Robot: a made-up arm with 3 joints. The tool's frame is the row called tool.
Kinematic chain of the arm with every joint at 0, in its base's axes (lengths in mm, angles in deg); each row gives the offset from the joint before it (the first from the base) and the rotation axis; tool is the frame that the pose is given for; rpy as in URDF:
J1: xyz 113 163 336 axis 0.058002 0.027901 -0.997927
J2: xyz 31 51 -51 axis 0.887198 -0.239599 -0.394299
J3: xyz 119 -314 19 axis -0.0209 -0.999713 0.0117
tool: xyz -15 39 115 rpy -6.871 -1.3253 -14.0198
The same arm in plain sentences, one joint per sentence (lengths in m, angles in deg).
The arm has three revolute joints in a row. What follows holds with every joint at zero, and every direction is one of the base frame's. The first joint lies 0.1130 m along +x and 0.1630 m along +y and 0.3360 m along +z from the base frame's origin and rotates about the direction (0.058002, 0.027901, -0.997927). The second joint lies 0.0310 m along +x and 0.0510 m along +y and 0.0510 m along -z from the first joint and rotates about the direction (0.887198, -0.239599, -0.394299). The third joint lies 0.1190 m along +x and 0.3140 m along -y and 0.0190 m along +z from the second joint and rotates about the direction (-0.0209, -0.999713, 0.0117). The tool frame, which is the frame that the pose is given for, lies 0.0150 m along -x and 0.0390 m along +y and 0.1150 m along +z from the third joint; its axes are the base frame's turned by roll -6.87, pitch -1.33 and yaw -14.02 deg (as in URDF: about the fixed x, then y, then z).
